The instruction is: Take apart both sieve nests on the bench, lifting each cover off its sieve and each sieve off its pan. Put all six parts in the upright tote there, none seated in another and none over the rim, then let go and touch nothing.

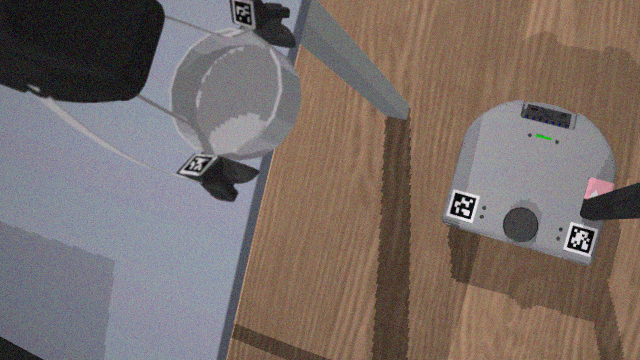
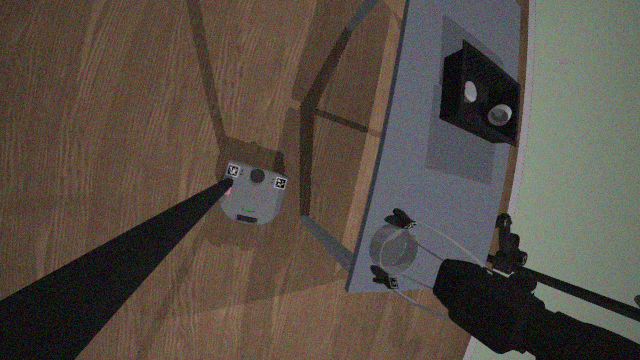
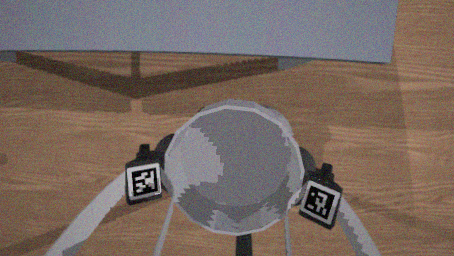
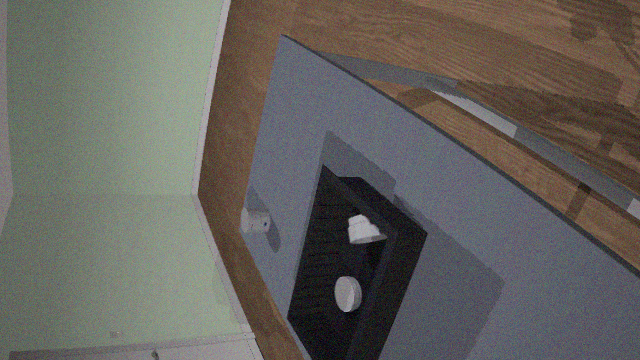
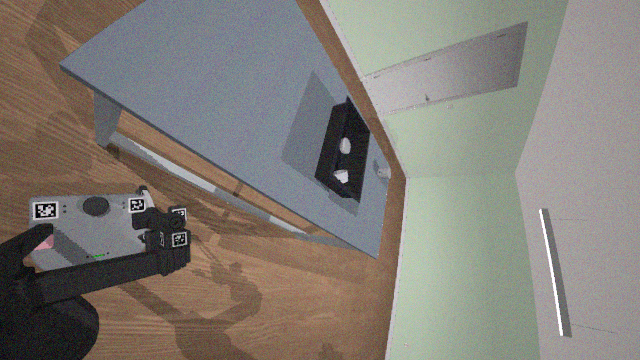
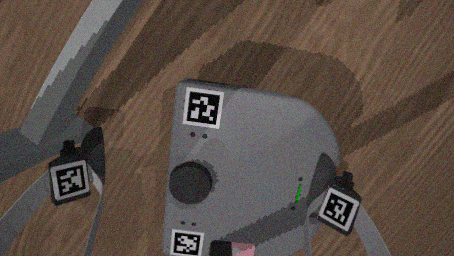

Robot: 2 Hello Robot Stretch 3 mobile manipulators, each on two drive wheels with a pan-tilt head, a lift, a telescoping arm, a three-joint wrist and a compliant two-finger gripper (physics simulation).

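My r1 gripper (image 1: 245, 102) (image 2: 392, 246) (image 3: 235, 157) is shut on a round, translucent grey part (image 1: 240, 90) (image 2: 395, 247) (image 3: 240, 150), its fingers on opposite sides; it is held up near the bench's front edge. Which part it is I cannot tell. My r2 gripper (image 6: 207, 165) is open and empty over its own base. The black tote (image 2: 452, 80) (image 4: 410, 250) (image 5: 327, 150) stands upright on the bench. Inside are a pale disc-like part (image 4: 347, 294) and a white stepped part (image 4: 364, 230), apart from each other. A white cylinder (image 4: 256, 221) (image 5: 382, 172) stands beside the tote.
The blue-grey bench (image 1: 150, 210) (image 2: 400, 165) (image 4: 300, 90) (image 5: 200, 75) has a leg (image 1: 360, 65) below its front edge. The r1 base (image 1: 530, 165) (image 2: 252, 200) and the r2 base (image 5: 95, 225) (image 6: 250, 150) stand on the wood floor. Green walls rise behind the bench.
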